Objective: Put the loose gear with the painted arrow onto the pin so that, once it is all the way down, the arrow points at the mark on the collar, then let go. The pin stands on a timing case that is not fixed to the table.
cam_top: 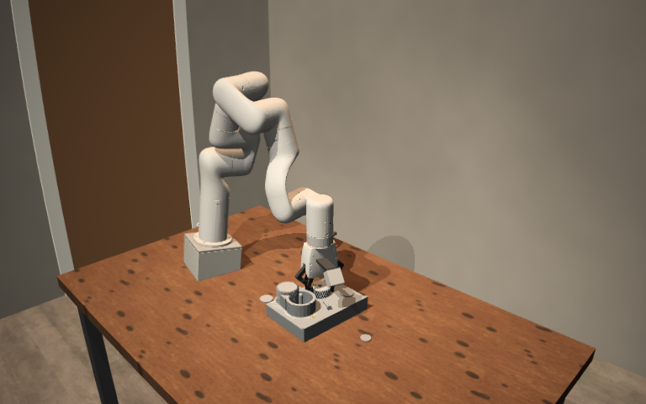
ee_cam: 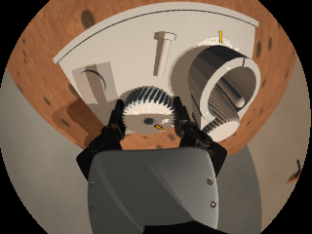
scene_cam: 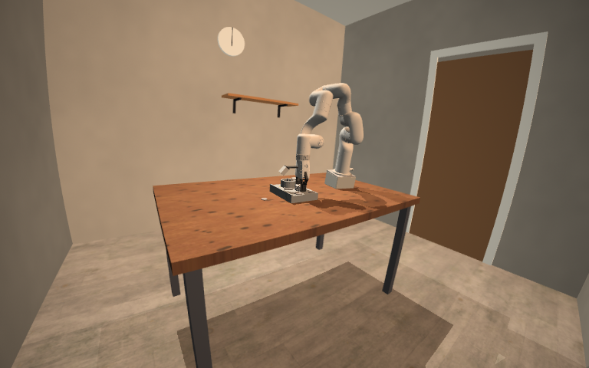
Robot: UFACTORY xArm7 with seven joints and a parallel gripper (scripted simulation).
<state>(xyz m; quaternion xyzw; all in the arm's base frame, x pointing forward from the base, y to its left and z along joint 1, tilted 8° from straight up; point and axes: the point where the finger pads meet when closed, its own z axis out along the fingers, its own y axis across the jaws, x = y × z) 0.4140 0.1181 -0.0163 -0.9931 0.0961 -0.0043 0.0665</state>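
Right now my hand is right at the gear. Round my hand: flat disc: 60 mm to the left, 50 mm ahead, 10 mm below; short peg: 70 mm ahead, 30 mm to the right, 10 mm below.
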